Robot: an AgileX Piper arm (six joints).
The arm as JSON. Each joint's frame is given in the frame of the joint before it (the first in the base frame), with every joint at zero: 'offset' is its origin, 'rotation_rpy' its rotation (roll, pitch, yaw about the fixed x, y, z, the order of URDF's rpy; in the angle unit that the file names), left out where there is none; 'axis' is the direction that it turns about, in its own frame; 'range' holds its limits. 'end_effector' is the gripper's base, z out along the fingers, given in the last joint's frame.
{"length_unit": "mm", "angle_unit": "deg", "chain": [
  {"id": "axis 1", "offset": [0.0, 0.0, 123.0], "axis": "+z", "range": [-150.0, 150.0]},
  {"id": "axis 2", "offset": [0.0, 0.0, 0.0], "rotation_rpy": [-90.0, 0.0, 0.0], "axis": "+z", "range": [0.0, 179.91]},
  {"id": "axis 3", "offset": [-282.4, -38.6, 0.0], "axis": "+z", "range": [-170.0, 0.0]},
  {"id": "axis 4", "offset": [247.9, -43.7, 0.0], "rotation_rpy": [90.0, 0.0, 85.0], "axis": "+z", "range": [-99.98, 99.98]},
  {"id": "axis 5", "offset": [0.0, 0.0, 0.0], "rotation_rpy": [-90.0, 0.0, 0.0], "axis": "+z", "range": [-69.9, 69.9]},
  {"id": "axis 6", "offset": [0.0, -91.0, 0.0], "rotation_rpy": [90.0, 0.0, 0.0], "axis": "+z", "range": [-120.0, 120.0]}
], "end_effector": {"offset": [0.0, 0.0, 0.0]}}
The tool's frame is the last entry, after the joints.
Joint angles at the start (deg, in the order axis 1, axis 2, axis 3, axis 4, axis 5, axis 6): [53.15, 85.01, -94.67, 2.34, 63.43, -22.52]
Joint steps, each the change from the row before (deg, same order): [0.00, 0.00, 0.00, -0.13, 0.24, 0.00]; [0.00, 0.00, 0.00, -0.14, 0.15, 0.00]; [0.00, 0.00, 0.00, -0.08, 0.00, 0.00]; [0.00, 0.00, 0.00, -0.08, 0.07, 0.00]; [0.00, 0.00, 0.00, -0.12, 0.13, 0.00]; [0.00, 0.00, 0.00, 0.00, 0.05, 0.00]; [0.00, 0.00, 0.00, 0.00, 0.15, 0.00]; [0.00, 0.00, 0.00, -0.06, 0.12, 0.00]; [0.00, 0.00, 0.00, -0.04, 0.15, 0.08]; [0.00, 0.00, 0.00, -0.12, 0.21, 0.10]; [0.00, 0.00, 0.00, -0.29, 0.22, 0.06]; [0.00, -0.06, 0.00, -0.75, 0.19, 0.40]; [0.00, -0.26, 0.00, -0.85, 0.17, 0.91]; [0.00, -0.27, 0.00, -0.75, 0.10, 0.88]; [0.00, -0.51, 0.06, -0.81, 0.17, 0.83]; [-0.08, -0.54, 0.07, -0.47, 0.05, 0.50]
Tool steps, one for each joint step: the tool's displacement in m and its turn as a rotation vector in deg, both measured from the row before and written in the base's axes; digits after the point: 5 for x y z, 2 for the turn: [-0.00003, -0.00034, -0.00026, -0.27, 0.04, -0.02]; [0.00005, -0.00026, -0.00016, -0.20, -0.02, -0.03]; [0.00009, -0.00007, 0.00000, -0.05, -0.06, -0.02]; [0.00004, -0.00013, -0.00008, -0.10, -0.02, -0.02]; [0.00004, -0.00023, -0.00014, -0.17, -0.02, -0.03]; [-0.00004, -0.00005, -0.00005, -0.04, 0.03, 0.00]; [-0.00011, -0.00014, -0.00015, -0.12, 0.09, 0.00]; [-0.00002, -0.00017, -0.00013, -0.13, 0.02, -0.01]; [-0.00007, -0.00018, -0.00016, -0.11, 0.10, -0.07]; [-0.00002, -0.00030, -0.00022, -0.20, 0.08, -0.10]; [0.00017, -0.00046, -0.00023, -0.32, -0.06, -0.11]; [0.00054, -0.00108, 0.00011, -0.39, -0.30, -0.50]; [0.00004, -0.00199, 0.00122, -0.07, -0.25, -0.92]; [-0.00006, -0.00189, 0.00135, 0.05, -0.24, -0.87]; [-0.00080, -0.00302, 0.00225, 0.09, -0.38, -0.86]; [-0.00088, -0.00300, 0.00245, 0.27, -0.36, -0.59]
